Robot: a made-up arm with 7 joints.
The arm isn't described. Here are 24 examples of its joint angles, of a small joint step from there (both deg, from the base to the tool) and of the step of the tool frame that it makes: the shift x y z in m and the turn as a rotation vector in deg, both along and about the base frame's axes.
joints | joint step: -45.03 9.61 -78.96 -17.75 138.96 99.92 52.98 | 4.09 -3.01 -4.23 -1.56 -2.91 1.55 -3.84
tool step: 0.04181 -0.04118 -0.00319 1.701 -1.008 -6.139
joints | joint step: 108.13 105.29 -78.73 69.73 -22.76 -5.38 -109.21 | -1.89 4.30 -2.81 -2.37 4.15 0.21 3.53
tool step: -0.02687 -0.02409 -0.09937 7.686 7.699 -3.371
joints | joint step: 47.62 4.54 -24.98 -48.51 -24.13 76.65 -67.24 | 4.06 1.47 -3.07 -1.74 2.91 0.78 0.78
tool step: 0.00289 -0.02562 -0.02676 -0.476 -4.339 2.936
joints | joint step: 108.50 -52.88 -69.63 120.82 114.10 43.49 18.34 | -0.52 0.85 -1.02 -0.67 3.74 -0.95 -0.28
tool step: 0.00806 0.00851 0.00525 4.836 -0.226 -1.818
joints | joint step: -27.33 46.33 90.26 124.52 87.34 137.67 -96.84 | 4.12 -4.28 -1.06 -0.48 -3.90 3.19 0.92
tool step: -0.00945 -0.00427 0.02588 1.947 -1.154 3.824
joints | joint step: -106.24 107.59 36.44 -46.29 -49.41 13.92 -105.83 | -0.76 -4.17 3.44 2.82 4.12 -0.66 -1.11
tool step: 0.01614 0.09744 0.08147 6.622 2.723 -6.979
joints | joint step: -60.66 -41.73 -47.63 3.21 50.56 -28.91 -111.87 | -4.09 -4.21 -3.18 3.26 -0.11 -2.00 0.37
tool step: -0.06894 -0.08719 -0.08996 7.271 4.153 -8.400
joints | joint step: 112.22 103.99 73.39 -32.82 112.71 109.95 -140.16 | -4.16 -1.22 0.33 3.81 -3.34 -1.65 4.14
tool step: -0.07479 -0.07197 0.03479 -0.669 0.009 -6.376
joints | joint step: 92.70 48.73 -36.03 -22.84 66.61 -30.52 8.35 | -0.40 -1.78 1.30 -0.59 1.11 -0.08 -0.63
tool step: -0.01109 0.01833 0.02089 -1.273 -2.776 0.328
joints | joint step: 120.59 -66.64 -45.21 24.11 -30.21 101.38 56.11 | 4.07 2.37 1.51 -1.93 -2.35 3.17 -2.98
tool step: -0.07239 -0.05779 0.05461 5.881 -2.168 8.022
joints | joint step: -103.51 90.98 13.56 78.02 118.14 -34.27 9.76 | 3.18 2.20 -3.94 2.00 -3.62 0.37 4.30
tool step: -0.07545 0.02422 0.00487 0.925 -4.395 -3.785
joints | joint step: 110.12 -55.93 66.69 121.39 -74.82 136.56 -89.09 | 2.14 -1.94 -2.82 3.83 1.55 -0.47 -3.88
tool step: 0.00331 -0.02392 -0.05480 0.404 -3.805 1.906
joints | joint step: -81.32 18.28 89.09 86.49 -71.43 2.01 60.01 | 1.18 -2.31 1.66 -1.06 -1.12 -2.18 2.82
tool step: -0.01213 0.00134 0.01529 1.958 -3.053 0.789
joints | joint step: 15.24 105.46 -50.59 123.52 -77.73 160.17 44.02 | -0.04 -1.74 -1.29 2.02 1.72 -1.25 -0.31
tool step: 0.03066 0.00011 0.00718 1.905 3.147 2.670
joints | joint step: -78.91 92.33 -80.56 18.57 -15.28 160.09 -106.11 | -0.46 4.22 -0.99 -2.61 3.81 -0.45 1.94
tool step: 0.02068 -0.00226 -0.07959 -4.838 2.772 -2.516
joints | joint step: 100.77 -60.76 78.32 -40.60 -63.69 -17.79 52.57 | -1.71 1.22 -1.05 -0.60 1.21 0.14 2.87
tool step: 0.02499 -0.03141 0.01923 0.989 1.712 -4.486
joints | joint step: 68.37 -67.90 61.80 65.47 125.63 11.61 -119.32 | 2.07 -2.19 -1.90 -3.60 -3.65 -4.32 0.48
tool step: 0.00074 0.02969 -0.02837 4.828 -0.881 -0.279
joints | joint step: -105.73 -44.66 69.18 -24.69 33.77 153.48 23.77 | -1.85 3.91 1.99 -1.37 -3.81 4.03 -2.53
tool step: -0.01606 0.07164 0.03186 -0.697 -3.412 -5.936
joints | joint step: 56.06 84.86 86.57 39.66 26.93 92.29 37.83 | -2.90 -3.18 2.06 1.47 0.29 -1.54 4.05
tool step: -0.03586 0.05583 0.03788 -8.050 -1.836 -4.885
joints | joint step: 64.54 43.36 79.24 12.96 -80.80 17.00 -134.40 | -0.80 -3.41 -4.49 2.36 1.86 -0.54 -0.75
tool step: -0.01858 0.07250 0.06253 -4.483 1.974 -4.966
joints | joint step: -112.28 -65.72 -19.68 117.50 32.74 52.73 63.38 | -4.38 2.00 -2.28 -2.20 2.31 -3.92 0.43
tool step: -0.05168 0.02292 0.02077 -1.817 0.893 -8.229
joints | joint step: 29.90 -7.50 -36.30 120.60 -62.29 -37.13 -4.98 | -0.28 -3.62 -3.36 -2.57 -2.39 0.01 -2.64
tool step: 0.02537 -0.02527 -0.00293 -2.417 2.323 -2.297
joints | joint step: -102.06 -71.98 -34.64 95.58 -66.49 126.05 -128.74 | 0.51 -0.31 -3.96 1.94 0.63 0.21 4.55
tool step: -0.03021 0.02220 0.00089 1.342 0.892 -6.291
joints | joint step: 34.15 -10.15 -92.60 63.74 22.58 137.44 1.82 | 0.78 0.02 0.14 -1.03 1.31 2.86 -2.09
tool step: 0.00426 0.00996 0.00136 -2.257 -2.751 -0.832
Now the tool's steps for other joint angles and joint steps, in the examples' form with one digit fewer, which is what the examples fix.
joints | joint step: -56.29 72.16 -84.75 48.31 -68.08 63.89 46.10 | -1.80 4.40 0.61 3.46 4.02 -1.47 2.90
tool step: -0.0168 0.0217 -0.0803 -9.99 -3.63 2.45
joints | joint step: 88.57 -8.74 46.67 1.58 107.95 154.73 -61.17 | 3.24 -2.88 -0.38 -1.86 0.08 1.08 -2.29
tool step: 0.0004 0.0344 -0.0054 -3.46 -0.30 2.01
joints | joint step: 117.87 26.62 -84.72 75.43 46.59 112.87 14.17 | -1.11 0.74 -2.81 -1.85 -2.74 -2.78 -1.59
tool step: 0.0194 -0.0552 0.0038 -3.94 -0.58 -3.17
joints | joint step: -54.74 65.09 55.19 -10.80 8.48 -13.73 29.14 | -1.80 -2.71 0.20 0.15 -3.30 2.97 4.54
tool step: 0.0273 0.0030 0.0423 7.69 -0.78 1.30
